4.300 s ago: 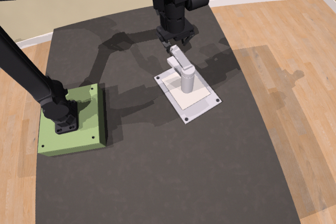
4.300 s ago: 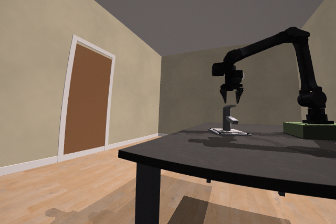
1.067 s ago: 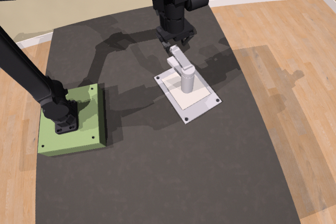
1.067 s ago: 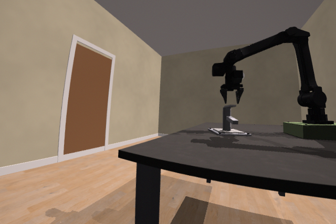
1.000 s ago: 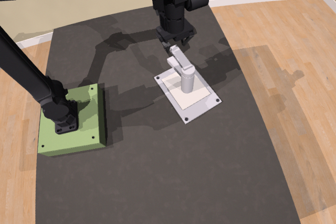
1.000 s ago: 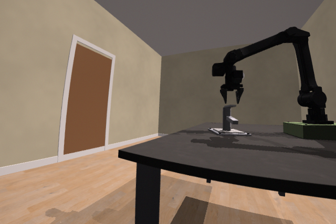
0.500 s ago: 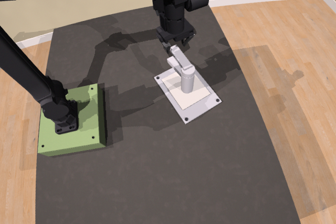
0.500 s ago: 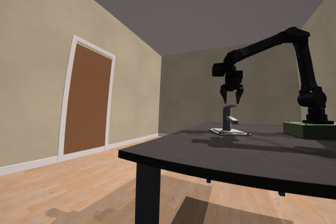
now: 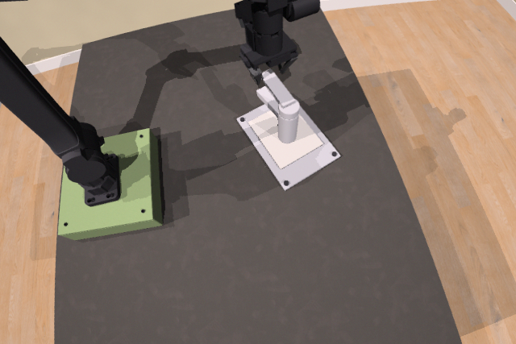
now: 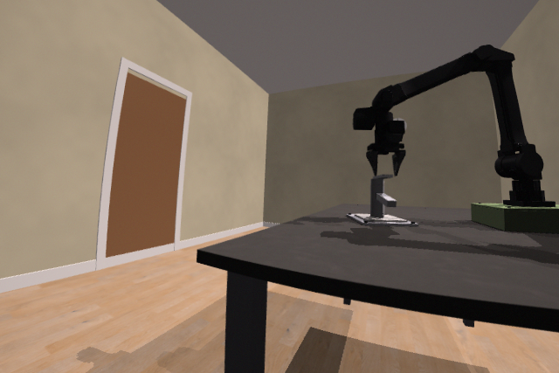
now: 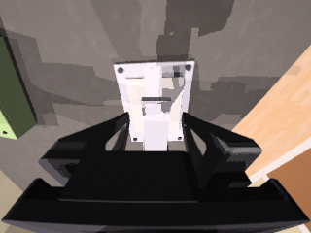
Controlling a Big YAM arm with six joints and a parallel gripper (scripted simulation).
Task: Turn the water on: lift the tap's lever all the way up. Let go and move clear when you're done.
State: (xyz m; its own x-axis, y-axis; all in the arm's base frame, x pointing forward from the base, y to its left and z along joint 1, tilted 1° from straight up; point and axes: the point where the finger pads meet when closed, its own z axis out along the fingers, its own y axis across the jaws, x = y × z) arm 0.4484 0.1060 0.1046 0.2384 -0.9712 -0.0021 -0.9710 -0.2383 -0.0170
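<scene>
My hand is 3 cm to the left of the lever, 1 cm short of it and 1 cm above it. The rest, counted from my hand: grey tap: 6 cm to the right, 6 cm below, 1 cm ahead.
</scene>
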